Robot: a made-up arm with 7 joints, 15 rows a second.
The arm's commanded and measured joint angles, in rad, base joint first. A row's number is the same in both.
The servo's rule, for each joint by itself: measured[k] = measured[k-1] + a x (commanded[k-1-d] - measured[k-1]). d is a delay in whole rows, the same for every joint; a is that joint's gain. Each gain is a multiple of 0.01, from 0.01 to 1. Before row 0 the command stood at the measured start. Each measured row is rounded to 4 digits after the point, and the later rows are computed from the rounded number. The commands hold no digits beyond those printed.
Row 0, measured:
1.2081, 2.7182, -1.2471, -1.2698, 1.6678, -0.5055, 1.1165
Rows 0 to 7, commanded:
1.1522, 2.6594, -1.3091, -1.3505, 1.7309, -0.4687, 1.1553
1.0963, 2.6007, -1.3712, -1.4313, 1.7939, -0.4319, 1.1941
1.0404, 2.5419, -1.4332, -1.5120, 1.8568, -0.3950, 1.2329
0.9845, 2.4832, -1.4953, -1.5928, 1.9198, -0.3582, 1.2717
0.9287, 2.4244, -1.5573, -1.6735, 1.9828, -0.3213, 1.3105
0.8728, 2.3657, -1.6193, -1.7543, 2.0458, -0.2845, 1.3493
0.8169, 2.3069, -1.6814, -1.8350, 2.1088, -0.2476, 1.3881
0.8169, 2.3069, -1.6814, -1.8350, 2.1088, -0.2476, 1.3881
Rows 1 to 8, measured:
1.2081, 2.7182, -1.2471, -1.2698, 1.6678, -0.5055, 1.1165
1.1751, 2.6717, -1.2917, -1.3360, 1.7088, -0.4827, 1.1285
1.1286, 2.6156, -1.3489, -1.4141, 1.7641, -0.4512, 1.1488
1.0766, 2.5574, -1.4096, -1.4944, 1.8244, -0.4164, 1.1749
1.0223, 2.4988, -1.4713, -1.5751, 1.8864, -0.3803, 1.2049
0.9671, 2.4400, -1.5332, -1.6558, 1.9491, -0.3437, 1.2376
0.9115, 2.3813, -1.5952, -1.7366, 2.0120, -0.3070, 1.2722
0.8557, 2.3225, -1.6573, -1.8173, 2.0749, -0.2702, 1.3081
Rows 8 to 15, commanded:
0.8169, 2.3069, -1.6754, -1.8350, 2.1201, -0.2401, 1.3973
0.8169, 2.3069, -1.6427, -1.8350, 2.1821, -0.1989, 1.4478
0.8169, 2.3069, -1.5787, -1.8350, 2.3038, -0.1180, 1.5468
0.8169, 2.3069, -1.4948, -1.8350, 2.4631, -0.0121, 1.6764
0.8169, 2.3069, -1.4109, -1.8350, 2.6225, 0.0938, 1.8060
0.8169, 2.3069, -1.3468, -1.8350, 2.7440, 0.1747, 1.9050
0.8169, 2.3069, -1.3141, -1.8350, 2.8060, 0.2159, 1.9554
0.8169, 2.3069, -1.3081, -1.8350, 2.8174, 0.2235, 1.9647
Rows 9 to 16, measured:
0.8328, 2.3102, -1.6747, -1.8318, 2.0969, -0.2562, 1.3329
0.8234, 2.3076, -1.6752, -1.8344, 2.1120, -0.2462, 1.3529
0.8196, 2.3070, -1.6518, -1.8349, 2.1576, -0.2169, 1.3823
0.8180, 2.3069, -1.5992, -1.8350, 2.2526, -0.1556, 1.4333
0.8174, 2.3069, -1.5240, -1.8350, 2.3894, -0.0666, 1.5087
0.8171, 2.3069, -1.4426, -1.8350, 2.5409, 0.0328, 1.6009
0.8170, 2.3069, -1.3736, -1.8350, 2.6729, 0.1208, 1.6952
0.8169, 2.3069, -1.3308, -1.8350, 2.7594, 0.1798, 1.7759

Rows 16 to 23, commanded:
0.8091, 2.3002, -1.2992, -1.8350, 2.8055, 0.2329, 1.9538
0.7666, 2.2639, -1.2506, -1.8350, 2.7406, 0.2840, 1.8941
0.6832, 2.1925, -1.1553, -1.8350, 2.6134, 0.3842, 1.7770
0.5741, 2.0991, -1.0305, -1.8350, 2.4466, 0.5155, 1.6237
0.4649, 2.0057, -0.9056, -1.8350, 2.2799, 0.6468, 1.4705
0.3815, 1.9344, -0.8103, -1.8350, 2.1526, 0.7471, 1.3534
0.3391, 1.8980, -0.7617, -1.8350, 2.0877, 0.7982, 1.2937
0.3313, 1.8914, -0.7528, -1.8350, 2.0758, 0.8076, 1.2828
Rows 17 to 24, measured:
0.8169, 2.3069, -1.3145, -1.8350, 2.7971, 0.2069, 1.8344
0.8123, 2.3016, -1.3035, -1.8350, 2.8026, 0.2230, 1.8714
0.7853, 2.2718, -1.2654, -1.8350, 2.7623, 0.2608, 1.8784
0.7251, 2.2092, -1.1861, -1.8350, 2.6655, 0.3373, 1.8470
0.6360, 2.1222, -1.0741, -1.8350, 2.5232, 0.4478, 1.7778
0.5351, 2.0302, -0.9528, -1.8350, 2.3651, 0.5712, 1.6825
0.4445, 1.9545, -0.8502, -1.8350, 2.2270, 0.6803, 1.5805
0.3823, 1.9099, -0.7865, -1.8350, 2.1365, 0.7534, 1.4916

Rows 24 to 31, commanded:
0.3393, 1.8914, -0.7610, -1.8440, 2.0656, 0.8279, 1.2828
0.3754, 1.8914, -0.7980, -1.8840, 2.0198, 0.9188, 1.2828
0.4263, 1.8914, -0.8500, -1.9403, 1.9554, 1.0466, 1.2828
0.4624, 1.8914, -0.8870, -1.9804, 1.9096, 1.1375, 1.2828
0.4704, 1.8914, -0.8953, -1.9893, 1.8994, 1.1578, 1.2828
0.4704, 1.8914, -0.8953, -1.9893, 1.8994, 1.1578, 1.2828
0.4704, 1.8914, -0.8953, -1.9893, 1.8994, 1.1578, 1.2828
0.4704, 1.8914, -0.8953, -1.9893, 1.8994, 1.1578, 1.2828
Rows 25 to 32, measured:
0.3522, 1.8953, -0.7622, -1.8350, 2.0970, 0.7870, 1.4269
0.3446, 1.8922, -0.7613, -1.8424, 2.0766, 0.8124, 1.3822
0.3628, 1.8916, -0.7877, -1.8765, 2.0397, 0.8784, 1.3514
0.4003, 1.8914, -0.8326, -1.9288, 1.9849, 0.9827, 1.3301
0.4369, 1.8914, -0.8718, -1.9711, 1.9360, 1.0787, 1.3154
0.4567, 1.8914, -0.8887, -1.9860, 1.9122, 1.1277, 1.3053
0.4648, 1.8914, -0.8935, -1.9887, 1.9039, 1.1464, 1.2983
0.4681, 1.8914, -0.8948, -1.9892, 1.9010, 1.1535, 1.2935

